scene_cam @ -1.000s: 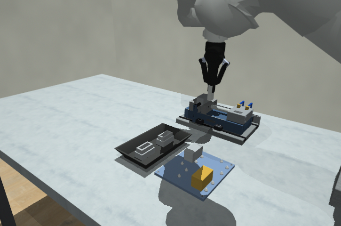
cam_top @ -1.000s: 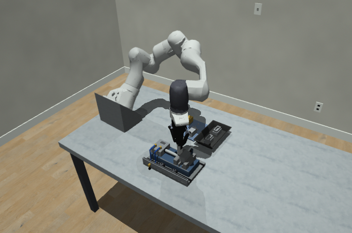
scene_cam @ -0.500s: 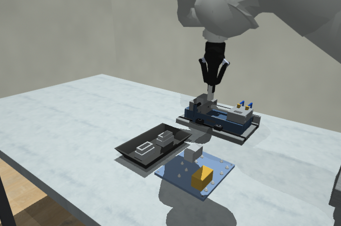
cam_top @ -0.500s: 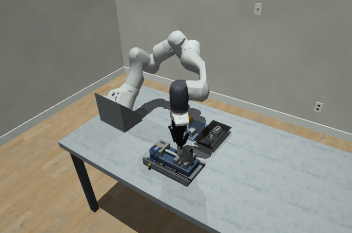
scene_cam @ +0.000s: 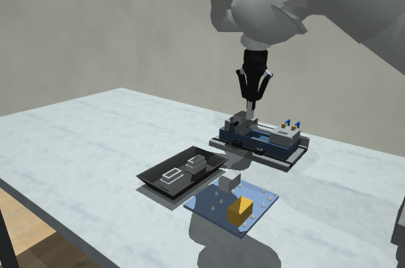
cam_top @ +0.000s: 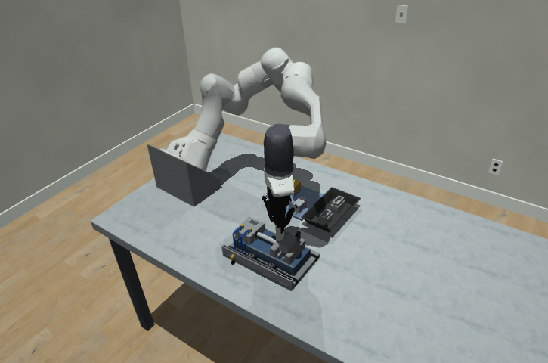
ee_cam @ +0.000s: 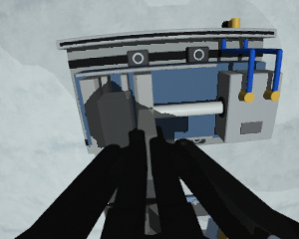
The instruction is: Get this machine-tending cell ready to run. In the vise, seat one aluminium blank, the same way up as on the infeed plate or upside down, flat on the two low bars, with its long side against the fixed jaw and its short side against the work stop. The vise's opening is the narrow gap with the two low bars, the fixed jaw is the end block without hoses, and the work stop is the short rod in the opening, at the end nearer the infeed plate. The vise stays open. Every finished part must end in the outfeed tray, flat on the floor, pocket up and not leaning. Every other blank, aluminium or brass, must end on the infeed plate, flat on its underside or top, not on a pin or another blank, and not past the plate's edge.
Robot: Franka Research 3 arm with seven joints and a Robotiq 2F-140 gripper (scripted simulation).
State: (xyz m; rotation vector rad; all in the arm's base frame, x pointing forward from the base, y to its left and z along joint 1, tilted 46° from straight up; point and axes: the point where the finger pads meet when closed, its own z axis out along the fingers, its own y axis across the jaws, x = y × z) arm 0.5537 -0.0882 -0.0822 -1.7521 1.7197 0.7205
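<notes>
My gripper is now 60 mm short of the fixed jaw and 60 mm above it. The rest, counted from my hand: brass blank: 360 mm to the left, 190 mm behind, 110 mm below.
</notes>
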